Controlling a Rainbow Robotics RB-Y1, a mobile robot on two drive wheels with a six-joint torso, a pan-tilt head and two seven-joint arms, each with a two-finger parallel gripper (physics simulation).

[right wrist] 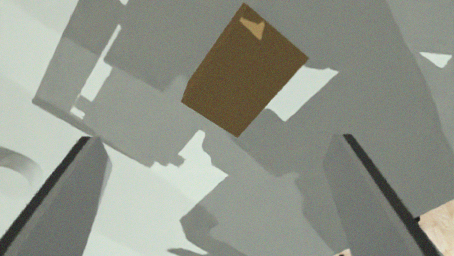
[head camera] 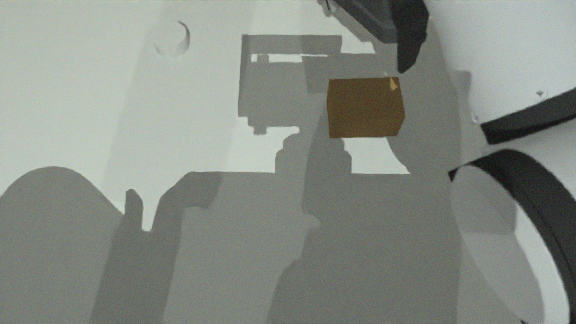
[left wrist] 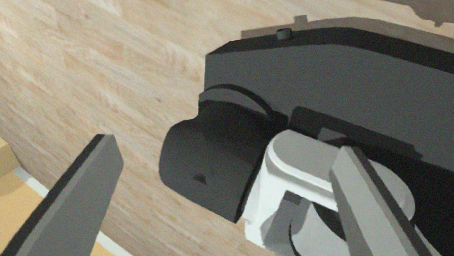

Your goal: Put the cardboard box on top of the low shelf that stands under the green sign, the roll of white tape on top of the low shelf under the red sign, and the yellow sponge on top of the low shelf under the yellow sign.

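Frame: origin at the robot's base, x right, y ahead, z up, level; centimetres.
Seen in the pictures: left gripper, fingertip midpoint: (left wrist: 227,155); right gripper, fingertip midpoint: (right wrist: 217,150) (head camera: 369,35).
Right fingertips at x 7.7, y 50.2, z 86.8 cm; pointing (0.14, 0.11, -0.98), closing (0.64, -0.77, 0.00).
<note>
Pixels of each thing's top centre, then the offset from my right fingertips to it. "spot": a spot on its surface instead. Level surfaces: height alone.
- brown cardboard box, top centre: (right wrist: 242,80) (head camera: 366,97) dz -9.8, dx +1.0, dy -1.5 cm
- wide white surface, surface height: dz -14.7 cm
- white round thing, top centre: (head camera: 168,33) (right wrist: 9,183) dz -12.4, dx -26.4, dy +10.8 cm
- white robot part, surface spot: (left wrist: 305,160) spot: dz -57.3, dx -17.8, dy -82.3 cm
- wood floor, surface height: dz -86.7 cm
The brown cardboard box (head camera: 364,107) (right wrist: 245,70) sits on a wide white surface (head camera: 65,100) (right wrist: 135,210), mostly in shadow with a small lit patch at one corner. My right gripper (right wrist: 217,150) is open and empty, with the box beyond its fingertips in the right wrist view. In the head view a dark finger (head camera: 412,47) shows just above the box's upper right corner. My left gripper (left wrist: 227,155) is open and empty above the floor and the robot's base. A white round thing (head camera: 170,40) lies at the upper left; whether it is the tape is unclear. Sponge and signs do not show.
Dark shadows of the robot cover much of the white surface. The left wrist view shows the dark base (left wrist: 320,75), a white robot part (left wrist: 305,160), wood floor (left wrist: 75,75) and a yellowish panel (left wrist: 17,215) with a white edge. Wood floor (right wrist: 440,227) shows beyond the surface's edge.
</note>
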